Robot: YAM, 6 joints.
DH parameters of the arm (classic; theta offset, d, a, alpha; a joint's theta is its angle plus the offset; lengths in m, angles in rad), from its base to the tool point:
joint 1: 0 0.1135 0.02 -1.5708
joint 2: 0 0 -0.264 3.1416
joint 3: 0.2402 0 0.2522 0
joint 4: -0.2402 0 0.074 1.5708
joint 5: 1.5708 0 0 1.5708
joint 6: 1.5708 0.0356 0 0
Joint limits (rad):
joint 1: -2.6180..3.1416
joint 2: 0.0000..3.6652
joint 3: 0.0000..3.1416
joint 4: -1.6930..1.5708
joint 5: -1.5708..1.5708
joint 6: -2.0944..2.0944
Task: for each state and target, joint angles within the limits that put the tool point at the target. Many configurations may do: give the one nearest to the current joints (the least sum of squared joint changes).
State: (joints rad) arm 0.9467 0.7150 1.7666 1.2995 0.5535 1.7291
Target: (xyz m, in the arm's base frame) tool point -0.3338 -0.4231 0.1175
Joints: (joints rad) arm 0.8662 0.0000 2.5391 1.5708 0.5871 1.7291
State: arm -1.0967 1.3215 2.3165 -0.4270 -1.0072 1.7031
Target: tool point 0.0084 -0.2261 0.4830
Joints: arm -1.6641 1.2433 1.6511 -0.7628 -0.9729 1.7031
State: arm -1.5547 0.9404 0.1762 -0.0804 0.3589 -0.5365
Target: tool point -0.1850 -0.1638 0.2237
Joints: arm -2.3559 1.1594 0.5918 0.0706 0.4372 -0.5365
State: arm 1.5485 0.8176 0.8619 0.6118 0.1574 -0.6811
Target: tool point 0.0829 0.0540 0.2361
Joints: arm 0.7612 0.1321 0.0214 0.6671 0.5330 -0.6811
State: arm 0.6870 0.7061 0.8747 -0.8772 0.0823 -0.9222
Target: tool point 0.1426 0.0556 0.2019
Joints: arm 0.4045 0.9223 0.5996 -0.8626 0.1413 -0.9222
